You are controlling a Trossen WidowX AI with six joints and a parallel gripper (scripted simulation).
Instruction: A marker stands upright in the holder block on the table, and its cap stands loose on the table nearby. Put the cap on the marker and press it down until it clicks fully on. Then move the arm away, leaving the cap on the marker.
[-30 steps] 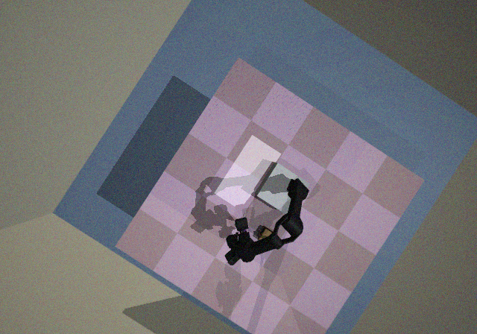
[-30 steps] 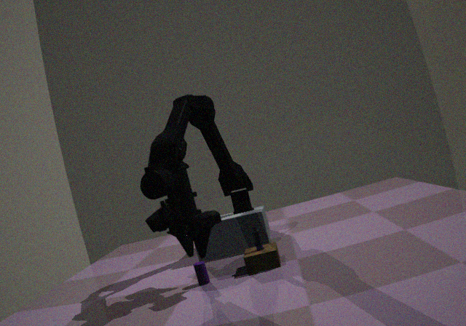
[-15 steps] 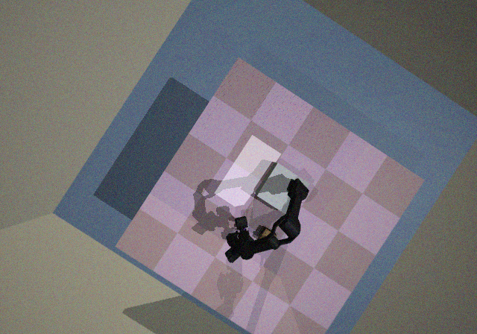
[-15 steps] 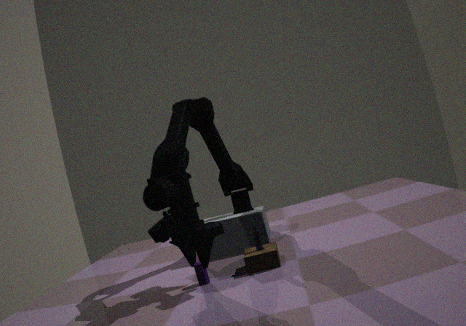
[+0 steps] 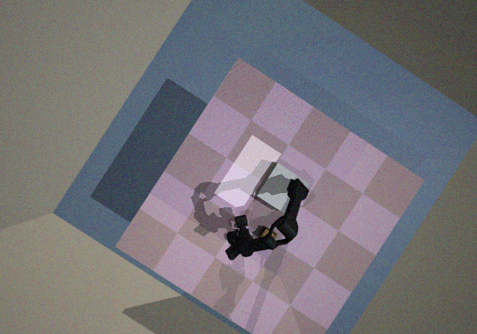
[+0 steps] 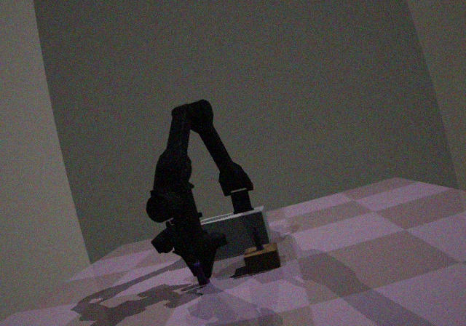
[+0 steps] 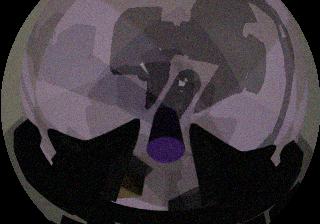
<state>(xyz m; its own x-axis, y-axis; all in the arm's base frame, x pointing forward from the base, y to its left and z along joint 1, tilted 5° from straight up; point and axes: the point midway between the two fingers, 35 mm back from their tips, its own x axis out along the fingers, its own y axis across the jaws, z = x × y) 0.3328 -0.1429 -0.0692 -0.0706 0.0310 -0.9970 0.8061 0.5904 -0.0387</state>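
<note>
My gripper tip is 1 cm past the brown holder block and 14 cm to the right of it. From my gripper tip the other things lie so: purple cap 1 cm above.
</note>
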